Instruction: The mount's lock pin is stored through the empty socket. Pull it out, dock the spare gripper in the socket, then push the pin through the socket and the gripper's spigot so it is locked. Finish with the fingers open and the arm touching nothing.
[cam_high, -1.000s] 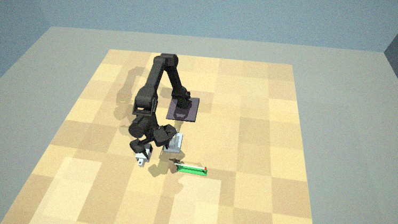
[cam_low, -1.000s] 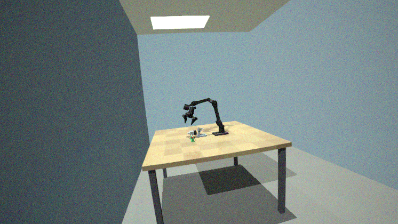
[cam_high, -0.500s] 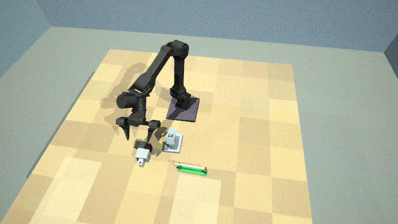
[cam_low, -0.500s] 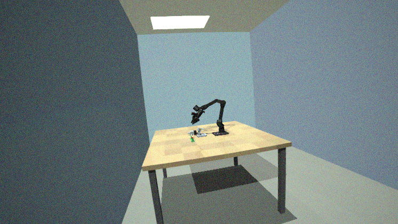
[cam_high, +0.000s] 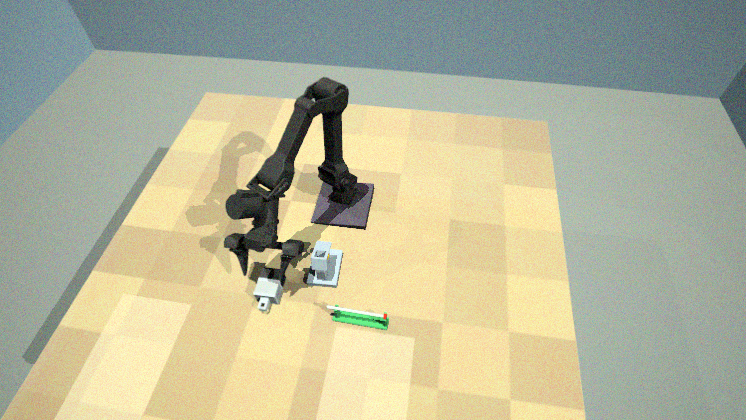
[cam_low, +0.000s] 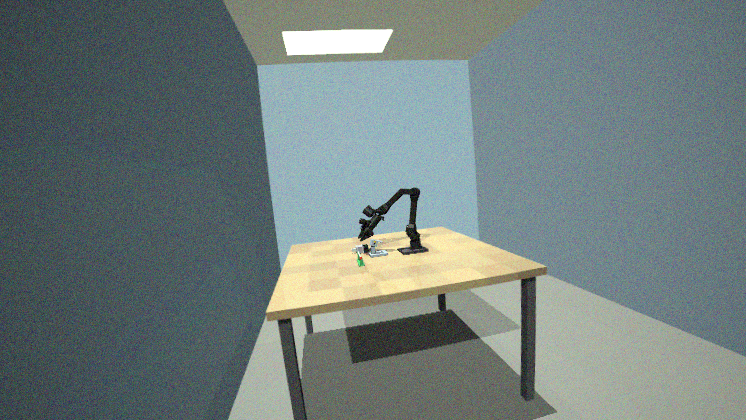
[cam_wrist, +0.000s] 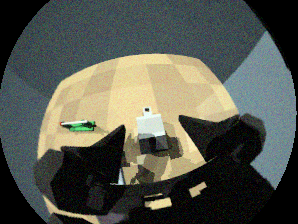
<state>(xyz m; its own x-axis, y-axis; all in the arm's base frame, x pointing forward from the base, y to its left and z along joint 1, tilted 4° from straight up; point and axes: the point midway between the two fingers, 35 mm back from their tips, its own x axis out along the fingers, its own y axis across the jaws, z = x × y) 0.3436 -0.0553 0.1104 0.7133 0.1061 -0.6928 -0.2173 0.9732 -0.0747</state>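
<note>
Now: the spare gripper 6 cm below my gripper tip. From my gripper tip the other things lie so: grey mount 11 cm to the left, 11 cm behind, 3 cm below; then green holder 25 cm to the left, 6 cm below, 2 cm behind.
</note>
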